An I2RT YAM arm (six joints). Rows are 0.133 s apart.
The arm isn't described. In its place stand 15 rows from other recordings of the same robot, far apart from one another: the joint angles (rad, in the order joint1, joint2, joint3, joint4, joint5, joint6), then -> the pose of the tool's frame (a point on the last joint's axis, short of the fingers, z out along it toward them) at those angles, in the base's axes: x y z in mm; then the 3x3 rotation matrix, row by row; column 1 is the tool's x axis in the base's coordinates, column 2 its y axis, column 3 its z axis.
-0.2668 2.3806 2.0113 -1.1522 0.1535 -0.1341 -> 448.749, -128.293, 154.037; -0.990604, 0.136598, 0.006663; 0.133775, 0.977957, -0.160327; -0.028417, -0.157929, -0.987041
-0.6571 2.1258 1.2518 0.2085 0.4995 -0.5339 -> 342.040, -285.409, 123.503; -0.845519, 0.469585, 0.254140; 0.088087, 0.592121, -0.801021; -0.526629, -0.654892, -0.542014
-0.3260 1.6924 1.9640 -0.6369 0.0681 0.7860 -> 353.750, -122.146, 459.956; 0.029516, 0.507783, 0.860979; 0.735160, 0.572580, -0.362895; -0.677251, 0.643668, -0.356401
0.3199 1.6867 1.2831 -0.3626 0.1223 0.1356 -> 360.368, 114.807, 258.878; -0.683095, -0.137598, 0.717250; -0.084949, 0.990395, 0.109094; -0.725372, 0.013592, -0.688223
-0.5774 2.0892 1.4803 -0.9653 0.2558 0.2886 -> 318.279, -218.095, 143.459; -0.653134, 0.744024, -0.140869; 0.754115, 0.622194, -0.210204; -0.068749, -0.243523, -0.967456
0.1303 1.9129 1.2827 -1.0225 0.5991 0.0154 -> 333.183, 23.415, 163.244; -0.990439, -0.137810, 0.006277; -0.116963, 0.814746, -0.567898; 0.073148, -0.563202, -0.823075
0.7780 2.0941 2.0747 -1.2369 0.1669 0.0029 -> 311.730, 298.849, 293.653; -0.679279, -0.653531, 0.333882; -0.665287, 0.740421, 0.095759; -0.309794, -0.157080, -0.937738
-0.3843 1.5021 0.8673 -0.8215 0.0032 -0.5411 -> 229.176, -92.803, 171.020; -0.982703, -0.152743, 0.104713; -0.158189, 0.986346, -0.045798; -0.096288, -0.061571, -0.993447
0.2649 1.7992 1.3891 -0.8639 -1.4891 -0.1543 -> 329.345, 126.107, 254.446; -0.865439, -0.440927, -0.237906; -0.247767, -0.036062, 0.968148; -0.435462, 0.896818, -0.078038
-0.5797 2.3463 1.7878 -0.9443 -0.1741 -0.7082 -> 381.364, -242.323, 114.260; -0.978496, -0.140657, 0.150871; -0.125075, 0.986222, 0.108267; -0.164021, 0.087068, -0.982607
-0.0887 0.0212 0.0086 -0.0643 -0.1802 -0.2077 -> 110.626, -3.432, 167.631; -0.056144, -0.104672, 0.992921; -0.198678, 0.975772, 0.091630; -0.978455, -0.192127, -0.075580
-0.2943 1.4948 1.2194 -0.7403 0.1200 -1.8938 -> 295.116, -93.903, 274.930; -0.072190, -0.881827, 0.466014; -0.961883, -0.062008, -0.266340; 0.263763, -0.467478, -0.843738
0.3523 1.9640 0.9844 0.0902 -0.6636 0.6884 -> 341.394, 148.872, 108.122; -0.967011, -0.028013, 0.253189; 0.177719, 0.637885, 0.749345; -0.182497, 0.769622, -0.611864
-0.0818 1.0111 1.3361 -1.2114 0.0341 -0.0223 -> 161.485, -14.457, 387.407; -0.774318, 0.085899, 0.626939; 0.041121, 0.995480, -0.085606; -0.631459, -0.040506, -0.774350
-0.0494 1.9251 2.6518 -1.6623 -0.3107 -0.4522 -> 318.999, -4.874, 481.874; -0.664543, -0.471968, 0.579334; -0.383677, 0.880801, 0.277456; -0.641228, -0.037896, -0.766414
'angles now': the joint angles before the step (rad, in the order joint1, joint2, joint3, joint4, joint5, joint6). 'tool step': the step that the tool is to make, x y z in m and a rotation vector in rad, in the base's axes. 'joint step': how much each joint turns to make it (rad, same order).
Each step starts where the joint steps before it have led.
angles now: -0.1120, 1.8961, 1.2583, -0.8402, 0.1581, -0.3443
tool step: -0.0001, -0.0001, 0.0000, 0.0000, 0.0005, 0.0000
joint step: -0.0003, -0.0001, -0.0002, -0.0004, 0.0000, -0.0003
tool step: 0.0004, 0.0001, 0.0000, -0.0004, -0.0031, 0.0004
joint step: 0.0004, 0.0002, 0.0001, 0.0032, 0.0001, 0.0000
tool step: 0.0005, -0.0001, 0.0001, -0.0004, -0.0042, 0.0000
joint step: -0.0001, 0.0001, 0.0004, 0.0040, -0.0001, -0.0001
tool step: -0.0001, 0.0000, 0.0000, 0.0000, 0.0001, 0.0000
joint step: 0.0000, -0.0003, -0.0004, 0.0000, 0.0000, 0.0000
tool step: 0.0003, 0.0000, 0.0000, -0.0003, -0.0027, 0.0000
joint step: 0.0001, 0.0001, 0.0000, 0.0028, 0.0000, 0.0001
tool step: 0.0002, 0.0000, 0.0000, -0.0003, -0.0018, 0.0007
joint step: 0.0001, 0.0000, -0.0001, 0.0020, 0.0000, -0.0006
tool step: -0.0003, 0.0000, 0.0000, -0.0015, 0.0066, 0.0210
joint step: -0.0001, 0.0001, 0.0002, -0.0032, 0.0001, -0.0215
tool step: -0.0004, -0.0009, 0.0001, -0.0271, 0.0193, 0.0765
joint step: -0.0006, 0.0000, 0.0000, -0.0026, 0.0213, -0.0807
